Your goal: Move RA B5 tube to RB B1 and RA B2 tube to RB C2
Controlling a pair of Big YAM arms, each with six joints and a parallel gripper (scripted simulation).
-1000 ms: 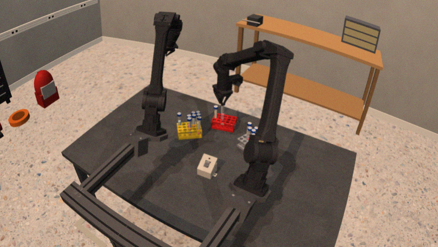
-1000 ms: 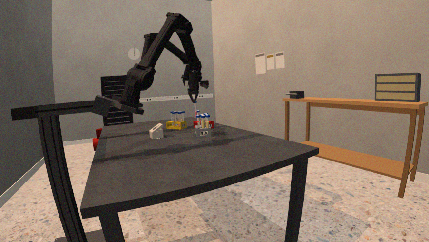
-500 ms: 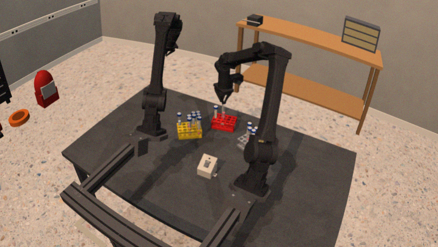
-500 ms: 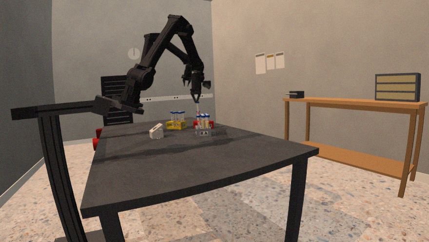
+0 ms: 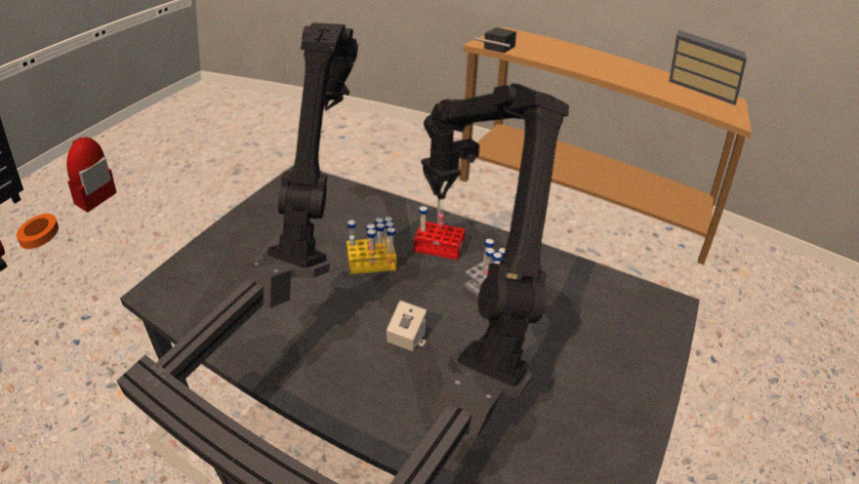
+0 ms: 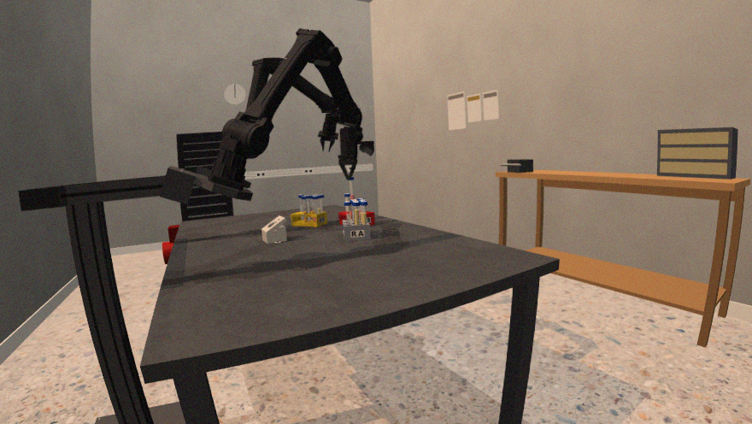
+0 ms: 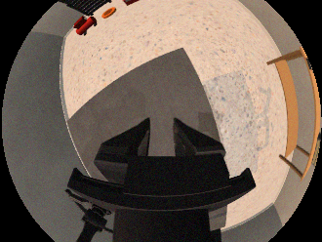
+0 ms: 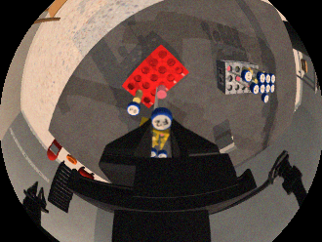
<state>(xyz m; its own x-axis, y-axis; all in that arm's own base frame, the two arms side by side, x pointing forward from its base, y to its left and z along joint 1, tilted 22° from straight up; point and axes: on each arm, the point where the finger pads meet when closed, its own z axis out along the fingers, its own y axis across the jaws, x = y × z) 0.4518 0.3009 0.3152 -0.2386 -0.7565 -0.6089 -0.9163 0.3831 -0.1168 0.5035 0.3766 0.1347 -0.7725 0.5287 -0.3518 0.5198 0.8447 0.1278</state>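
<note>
Right now my right hand is 170 mm above the red rack and 20 mm short of it.
</note>
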